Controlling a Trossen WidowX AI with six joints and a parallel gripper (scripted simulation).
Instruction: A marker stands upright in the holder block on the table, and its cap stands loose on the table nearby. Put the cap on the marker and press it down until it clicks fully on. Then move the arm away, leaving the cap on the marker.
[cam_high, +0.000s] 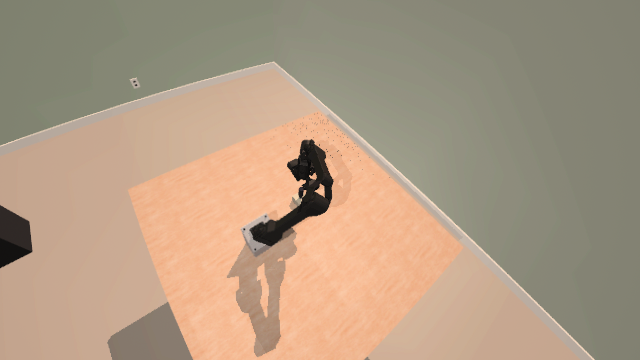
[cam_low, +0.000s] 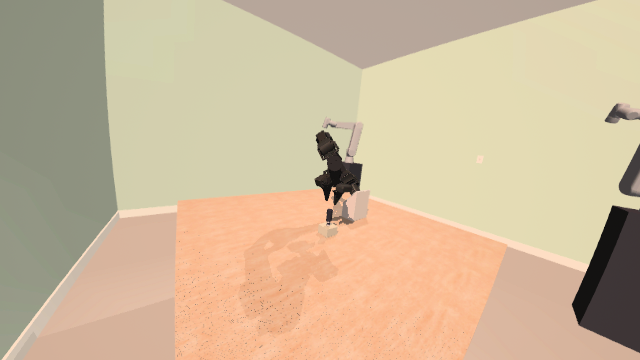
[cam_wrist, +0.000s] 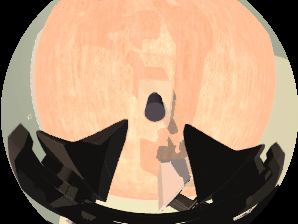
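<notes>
Right now my gripper tip is 60 mm above the dark marker cap. From my gripper tip the other things lie so: holder block 130 mm below.
</notes>
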